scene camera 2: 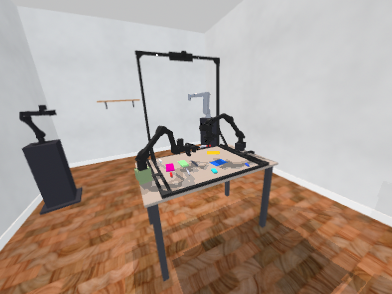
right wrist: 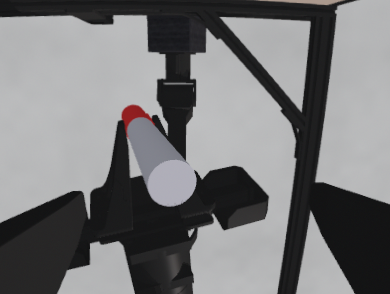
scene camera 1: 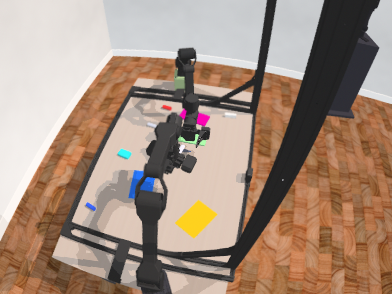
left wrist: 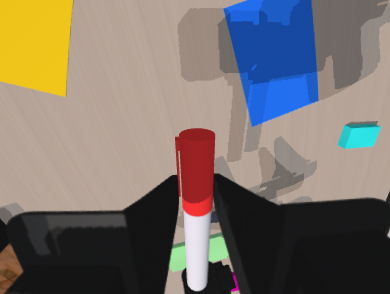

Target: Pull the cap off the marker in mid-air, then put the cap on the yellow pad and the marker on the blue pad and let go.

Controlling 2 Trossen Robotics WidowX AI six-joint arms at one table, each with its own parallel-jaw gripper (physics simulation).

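Places are measured from the left arm's base along level axes (x ahead, y left, z up), in metres.
Where they show: left gripper, between the fingertips: [scene camera 2: 207, 146] [right wrist: 138, 119] [left wrist: 195, 181]; right gripper, between the fingertips: [scene camera 2: 197, 146] [right wrist: 199, 198] [scene camera 1: 185, 145] [left wrist: 185, 291]; left arm's base, origin of its link: [scene camera 2: 240, 142] [right wrist: 177, 52] [scene camera 1: 153, 284]; right arm's base, origin of its link: [scene camera 2: 142, 168] [scene camera 1: 182, 73].
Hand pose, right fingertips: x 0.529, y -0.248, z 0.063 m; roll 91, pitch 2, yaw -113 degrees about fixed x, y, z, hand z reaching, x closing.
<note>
Things, the pixels of their top centre, and the offset from my right fingertips.
- white body, centre of its top: [right wrist: 146, 154] [left wrist: 199, 240] [scene camera 1: 175, 156] dx -0.045, dy +0.050, dz +0.003 m
- red cap, centre of its top: [left wrist: 198, 183] [right wrist: 138, 135] dx -0.082, dy +0.078, dz +0.004 m
- yellow pad, centre of its top: [left wrist: 16, 12] [scene camera 1: 196, 218] [scene camera 2: 213, 152] dx -0.268, dy +0.022, dz -0.150 m
- blue pad, centre of its top: [left wrist: 278, 60] [scene camera 1: 142, 184] [scene camera 2: 218, 162] dx -0.049, dy +0.215, dz -0.150 m
- green pad, centre of its top: [left wrist: 205, 252] [scene camera 1: 191, 136] [scene camera 2: 183, 163] dx +0.160, dy -0.067, dz -0.143 m
- magenta pad, centre of its top: [scene camera 1: 194, 116] [scene camera 2: 169, 166] dx +0.294, dy -0.116, dz -0.143 m
- cyan block, centre of its top: [left wrist: 363, 137] [scene camera 1: 124, 153] dx +0.140, dy +0.276, dz -0.136 m
- red block, centre of its top: [scene camera 1: 166, 106] dx +0.398, dy +0.011, dz -0.130 m
- white block, centre of its top: [scene camera 1: 230, 114] dx +0.251, dy -0.306, dz -0.129 m
- small blue block, centre of its top: [scene camera 1: 90, 205] dx -0.119, dy +0.472, dz -0.130 m
The marker has a white body [scene camera 1: 181, 149] [left wrist: 197, 250] [right wrist: 160, 150] and a red cap [left wrist: 197, 160] [right wrist: 133, 115], which is on its end. My left gripper [left wrist: 195, 181] [right wrist: 138, 119] is shut on the capped marker, its fingertips at the cap, and holds it above the table. My right gripper is open. The free white end shows between its spread fingers in the right wrist view, without visible contact. The yellow pad [scene camera 1: 196, 218] [scene camera 2: 213, 152] [left wrist: 32, 45] and the blue pad [scene camera 1: 141, 182] [scene camera 2: 218, 162] [left wrist: 285, 100] lie flat on the table.
A green pad [scene camera 2: 183, 163] [left wrist: 217, 246], a magenta pad [scene camera 1: 201, 118] [scene camera 2: 170, 167], a cyan block [scene camera 1: 124, 154] [left wrist: 360, 136], a red block [scene camera 1: 167, 107], a white block [scene camera 1: 230, 115] and a small blue block [scene camera 1: 90, 206] lie around. Black frame posts stand at the table's edge.
</note>
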